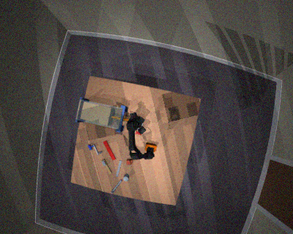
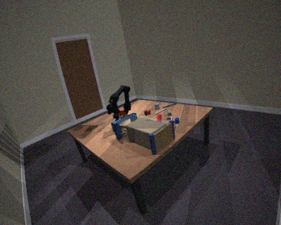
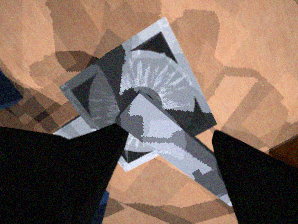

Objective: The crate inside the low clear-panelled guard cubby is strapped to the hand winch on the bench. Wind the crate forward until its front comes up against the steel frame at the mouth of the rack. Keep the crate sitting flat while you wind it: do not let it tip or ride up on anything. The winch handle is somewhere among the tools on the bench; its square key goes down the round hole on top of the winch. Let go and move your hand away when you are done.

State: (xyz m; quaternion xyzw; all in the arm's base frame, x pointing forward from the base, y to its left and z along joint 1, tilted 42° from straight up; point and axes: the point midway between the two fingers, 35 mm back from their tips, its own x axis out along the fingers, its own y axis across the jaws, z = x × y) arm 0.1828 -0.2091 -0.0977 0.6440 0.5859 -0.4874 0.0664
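Now: the red-knobbed winch handle 30 mm to the left of my gripper tip, 20 mm above it and 10 mm behind it. The rest, counted from my gripper tip: blue frame: 170 mm ahead, 20 mm to the right, 10 mm above; then grey hand winch: 60 mm below, 30 mm to the right; then red knob: 70 mm to the left, 50 mm above, 20 mm behind.
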